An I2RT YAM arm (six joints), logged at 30 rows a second.
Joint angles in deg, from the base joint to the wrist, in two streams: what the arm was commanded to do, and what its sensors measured. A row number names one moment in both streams.
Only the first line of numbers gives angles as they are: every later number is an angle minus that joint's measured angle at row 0.
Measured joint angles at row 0:
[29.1, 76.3, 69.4, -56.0, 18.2, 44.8]
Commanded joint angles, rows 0 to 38:
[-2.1, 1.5, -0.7, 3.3, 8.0, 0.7]
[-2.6, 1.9, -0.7, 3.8, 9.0, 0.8]
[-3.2, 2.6, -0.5, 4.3, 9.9, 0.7]
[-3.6, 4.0, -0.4, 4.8, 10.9, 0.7]
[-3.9, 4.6, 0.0, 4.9, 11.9, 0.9]
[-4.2, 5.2, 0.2, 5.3, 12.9, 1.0]
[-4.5, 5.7, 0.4, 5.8, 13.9, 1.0]
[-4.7, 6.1, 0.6, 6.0, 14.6, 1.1]
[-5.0, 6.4, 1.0, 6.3, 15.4, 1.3]
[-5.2, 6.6, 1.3, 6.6, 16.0, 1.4]
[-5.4, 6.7, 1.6, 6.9, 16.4, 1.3]
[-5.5, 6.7, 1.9, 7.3, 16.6, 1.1]
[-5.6, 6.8, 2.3, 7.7, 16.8, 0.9]
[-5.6, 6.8, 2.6, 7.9, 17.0, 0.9]
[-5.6, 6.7, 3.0, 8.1, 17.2, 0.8]
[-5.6, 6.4, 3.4, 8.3, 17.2, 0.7]
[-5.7, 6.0, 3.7, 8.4, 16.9, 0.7]
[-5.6, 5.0, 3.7, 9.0, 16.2, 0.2]
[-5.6, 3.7, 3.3, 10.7, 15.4, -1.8]
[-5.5, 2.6, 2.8, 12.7, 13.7, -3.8]
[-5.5, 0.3, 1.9, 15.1, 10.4, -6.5]
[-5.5, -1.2, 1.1, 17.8, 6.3, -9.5]
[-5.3, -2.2, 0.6, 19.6, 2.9, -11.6]
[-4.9, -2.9, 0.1, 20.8, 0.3, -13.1]
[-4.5, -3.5, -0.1, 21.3, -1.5, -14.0]
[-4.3, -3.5, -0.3, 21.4, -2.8, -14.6]
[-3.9, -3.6, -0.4, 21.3, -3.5, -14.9]
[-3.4, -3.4, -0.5, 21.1, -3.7, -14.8]
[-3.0, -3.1, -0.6, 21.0, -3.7, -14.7]
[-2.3, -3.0, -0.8, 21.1, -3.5, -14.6]
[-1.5, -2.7, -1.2, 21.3, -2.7, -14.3]
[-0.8, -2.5, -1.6, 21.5, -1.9, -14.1]
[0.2, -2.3, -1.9, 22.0, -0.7, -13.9]
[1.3, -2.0, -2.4, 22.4, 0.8, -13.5]
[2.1, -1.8, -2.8, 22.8, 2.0, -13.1]
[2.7, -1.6, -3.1, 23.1, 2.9, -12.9]
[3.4, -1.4, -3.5, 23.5, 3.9, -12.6]
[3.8, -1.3, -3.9, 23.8, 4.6, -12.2]
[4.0, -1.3, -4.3, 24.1, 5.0, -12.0]
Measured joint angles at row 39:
[3.2, -1.4, -3.4, 21.7, 1.6, -12.6]
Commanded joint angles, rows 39 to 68:
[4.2, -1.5, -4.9, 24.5, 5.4, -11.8]
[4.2, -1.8, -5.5, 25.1, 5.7, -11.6]
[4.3, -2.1, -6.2, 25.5, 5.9, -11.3]
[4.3, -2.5, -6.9, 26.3, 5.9, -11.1]
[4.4, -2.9, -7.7, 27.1, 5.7, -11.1]
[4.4, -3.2, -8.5, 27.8, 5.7, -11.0]
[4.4, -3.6, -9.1, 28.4, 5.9, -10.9]
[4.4, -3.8, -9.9, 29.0, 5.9, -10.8]
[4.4, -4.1, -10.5, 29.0, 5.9, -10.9]
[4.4, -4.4, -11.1, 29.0, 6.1, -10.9]
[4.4, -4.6, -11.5, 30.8, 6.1, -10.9]
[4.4, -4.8, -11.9, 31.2, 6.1, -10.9]
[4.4, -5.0, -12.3, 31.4, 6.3, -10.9]
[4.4, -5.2, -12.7, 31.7, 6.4, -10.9]
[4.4, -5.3, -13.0, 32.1, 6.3, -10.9]
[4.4, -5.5, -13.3, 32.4, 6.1, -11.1]
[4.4, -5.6, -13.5, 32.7, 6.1, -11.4]
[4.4, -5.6, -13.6, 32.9, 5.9, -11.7]
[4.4, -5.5, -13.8, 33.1, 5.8, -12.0]
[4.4, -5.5, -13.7, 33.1, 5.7, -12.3]
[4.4, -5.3, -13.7, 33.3, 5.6, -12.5]
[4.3, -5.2, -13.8, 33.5, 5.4, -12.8]
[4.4, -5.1, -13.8, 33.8, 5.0, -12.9]
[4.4, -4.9, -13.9, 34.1, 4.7, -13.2]
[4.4, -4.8, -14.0, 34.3, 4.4, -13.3]
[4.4, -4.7, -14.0, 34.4, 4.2, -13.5]
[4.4, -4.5, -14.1, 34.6, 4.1, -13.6]
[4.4, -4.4, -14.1, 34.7, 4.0, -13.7]
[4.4, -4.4, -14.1, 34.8, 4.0, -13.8]
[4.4, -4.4, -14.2, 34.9, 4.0, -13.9]
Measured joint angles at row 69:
[4.1, -4.4, -13.5, 32.8, 4.2, -12.9]
